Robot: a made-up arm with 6 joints. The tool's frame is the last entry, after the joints. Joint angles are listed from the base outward.
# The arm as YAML. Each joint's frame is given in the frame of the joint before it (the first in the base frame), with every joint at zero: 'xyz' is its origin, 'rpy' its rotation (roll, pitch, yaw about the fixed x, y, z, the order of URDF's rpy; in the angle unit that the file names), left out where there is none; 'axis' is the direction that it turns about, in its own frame. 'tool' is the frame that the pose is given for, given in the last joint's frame.
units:
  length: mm
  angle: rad
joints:
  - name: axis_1
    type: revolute
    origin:
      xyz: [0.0, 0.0, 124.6]
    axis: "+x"
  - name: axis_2
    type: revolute
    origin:
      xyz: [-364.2, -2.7, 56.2]
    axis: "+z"
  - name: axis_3
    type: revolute
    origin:
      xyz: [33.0, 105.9, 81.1]
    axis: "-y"
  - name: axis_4
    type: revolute
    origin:
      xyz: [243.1, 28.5, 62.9]
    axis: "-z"
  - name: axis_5
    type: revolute
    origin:
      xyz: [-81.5, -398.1, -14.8]
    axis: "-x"
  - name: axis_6
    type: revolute
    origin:
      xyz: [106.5, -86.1, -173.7]
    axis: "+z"
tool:
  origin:
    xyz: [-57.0, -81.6, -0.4]
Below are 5 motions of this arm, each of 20 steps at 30 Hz.
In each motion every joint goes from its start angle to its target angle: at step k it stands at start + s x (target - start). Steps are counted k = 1, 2, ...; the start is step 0. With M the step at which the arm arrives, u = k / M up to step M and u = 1 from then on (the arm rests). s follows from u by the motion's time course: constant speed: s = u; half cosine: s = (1 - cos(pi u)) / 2; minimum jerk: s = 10 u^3 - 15 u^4 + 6 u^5.
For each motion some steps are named. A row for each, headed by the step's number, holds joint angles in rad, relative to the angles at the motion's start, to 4 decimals.
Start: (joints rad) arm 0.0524 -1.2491 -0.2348 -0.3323 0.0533 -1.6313
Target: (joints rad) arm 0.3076 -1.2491 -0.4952 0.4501 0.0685 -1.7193
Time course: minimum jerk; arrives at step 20
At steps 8, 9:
8: 0.0810 0.0000 -0.0827 0.2484 0.0048 -0.0279
9: 0.1038 0.0000 -0.1059 0.3183 0.0062 -0.0358

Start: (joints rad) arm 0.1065 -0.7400 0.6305 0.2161 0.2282 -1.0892
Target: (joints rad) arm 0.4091 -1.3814 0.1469 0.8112 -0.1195 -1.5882
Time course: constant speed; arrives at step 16
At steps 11, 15, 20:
11: 0.2080 -0.4410 -0.3325 0.4091 -0.2390 -0.3431
15: 0.2837 -0.6013 -0.4534 0.5579 -0.3260 -0.4678
20: 0.3026 -0.6414 -0.4836 0.5951 -0.3477 -0.4990

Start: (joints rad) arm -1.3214 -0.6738 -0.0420 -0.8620 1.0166 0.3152
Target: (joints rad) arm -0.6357 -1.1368 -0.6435 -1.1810 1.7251 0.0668
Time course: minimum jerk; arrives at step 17
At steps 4, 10, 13, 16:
4: 0.0608 -0.0410 -0.0533 -0.0283 0.0628 -0.0220
10: 0.4540 -0.3065 -0.3982 -0.2112 0.4691 -0.1645
13: 0.6249 -0.4220 -0.5482 -0.2907 0.6457 -0.2264
16: 0.6844 -0.4621 -0.6004 -0.3184 0.7072 -0.2479

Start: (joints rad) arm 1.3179 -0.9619 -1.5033 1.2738 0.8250 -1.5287
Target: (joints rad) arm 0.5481 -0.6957 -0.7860 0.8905 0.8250 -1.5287
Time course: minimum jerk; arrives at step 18
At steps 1, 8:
1: -0.0012 0.0004 0.0011 -0.0006 0.0000 0.0000
8: -0.3054 0.1056 0.2845 -0.1521 0.0000 0.0000

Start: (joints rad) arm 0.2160 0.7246 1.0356 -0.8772 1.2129 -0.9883
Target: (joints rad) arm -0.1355 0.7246 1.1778 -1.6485 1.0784 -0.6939
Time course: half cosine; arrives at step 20
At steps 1, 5, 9, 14, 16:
1: -0.0022 0.0000 0.0009 -0.0047 -0.0008 0.0018
5: -0.0515 0.0000 0.0208 -0.1130 -0.0197 0.0431
9: -0.1483 0.0000 0.0600 -0.3253 -0.0567 0.1242
14: -0.2791 0.0000 0.1129 -0.6123 -0.1068 0.2337
16: -0.3179 0.0000 0.1286 -0.6976 -0.1217 0.2663

